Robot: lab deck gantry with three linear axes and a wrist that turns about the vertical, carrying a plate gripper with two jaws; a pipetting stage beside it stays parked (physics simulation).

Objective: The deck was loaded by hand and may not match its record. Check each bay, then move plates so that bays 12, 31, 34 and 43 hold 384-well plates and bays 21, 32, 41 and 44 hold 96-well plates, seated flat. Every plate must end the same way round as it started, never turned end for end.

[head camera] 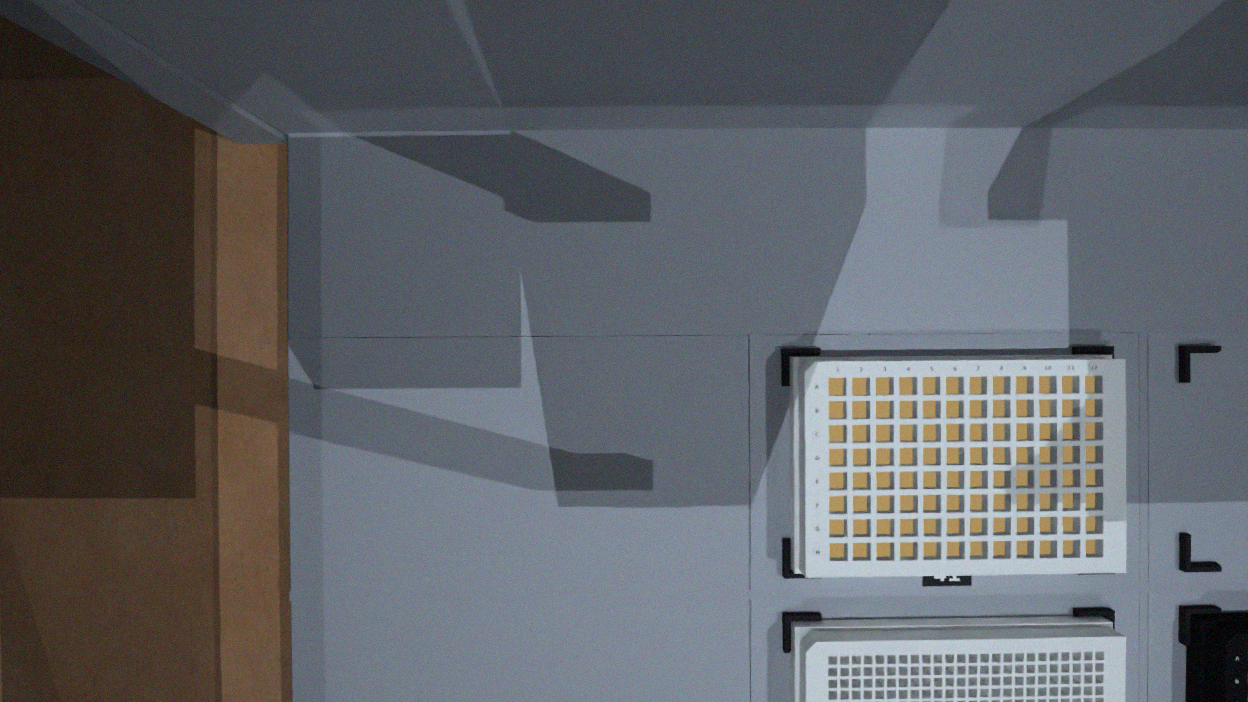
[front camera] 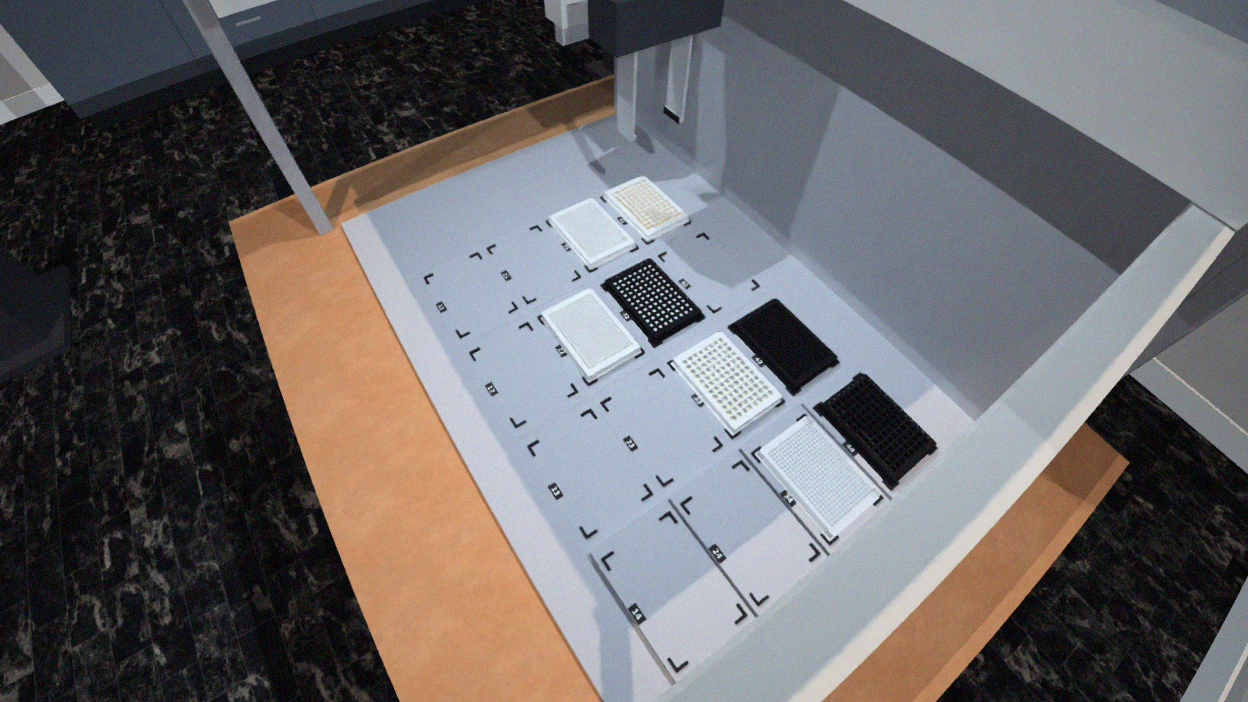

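Where they show: gripper, fingertip midpoint: [front camera: 650,125]; robot's base, origin of the base link: [front camera: 426,278].
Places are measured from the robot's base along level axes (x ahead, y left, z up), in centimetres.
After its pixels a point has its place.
Note:
My gripper [front camera: 651,126] {z 16.0, x 6.4, y 36.4 cm} is open and empty, raised over the far end of the deck; its jaws do not show in the head view. A white 96-well plate with orange wells [front camera: 645,206] {z 1.1, x 6.7, y 36.2 cm} [head camera: 964,467] {z 1.4, x 6.3, y 36.4 cm} lies flat in bay 41. White 384-well plates lie in bay 31 (white plate [front camera: 590,231] {z 1.4, x 6.9, y 25.3 cm} [head camera: 960,672] {z 1.3, x 6.2, y 28.5 cm}), bay 22 (white plate [front camera: 591,333] {z 1.3, x 23.5, y 14.9 cm}) and bay 34 (white plate [front camera: 818,475] {z 2.8, x 55.8, y 25.2 cm}). A black 96-well plate [front camera: 652,299] {z 1.0, x 23.1, y 25.5 cm} [head camera: 1221,663] {z 1.3, x 16.6, y 28.6 cm} is in bay 32, a white 96-well plate [front camera: 726,379] {z 1.4, x 39.4, y 25.4 cm} in bay 33, a black 384-well plate [front camera: 783,344] {z 1.4, x 39.7, y 35.6 cm} in bay 43 and a black 96-well plate [front camera: 875,427] {z 2.8, x 55.7, y 35.6 cm} in bay 44.
Bays 11, 12, 13, 14, 21, 23, 24 and 42 hold no plate. A tall grey wall [front camera: 925,253] {z 15.8, x 44.8, y 49.9 cm} runs along the bay 41 to 44 side. A slim post [front camera: 266,122] {z 20.2, x -20.7, y -9.9 cm} stands at the far left corner. Wooden edging [front camera: 375,488] [head camera: 253,261] borders the deck.

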